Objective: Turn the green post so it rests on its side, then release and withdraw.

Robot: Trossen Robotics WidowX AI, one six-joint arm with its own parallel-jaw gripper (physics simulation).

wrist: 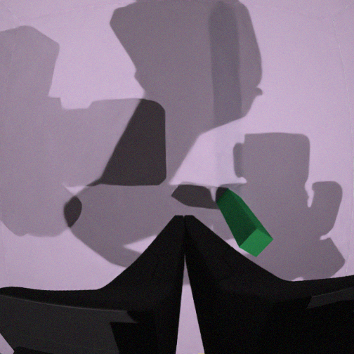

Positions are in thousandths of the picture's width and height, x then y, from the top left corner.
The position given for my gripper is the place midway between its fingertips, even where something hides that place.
Note:
In view: my gripper (518, 631) and a green post (708, 665).

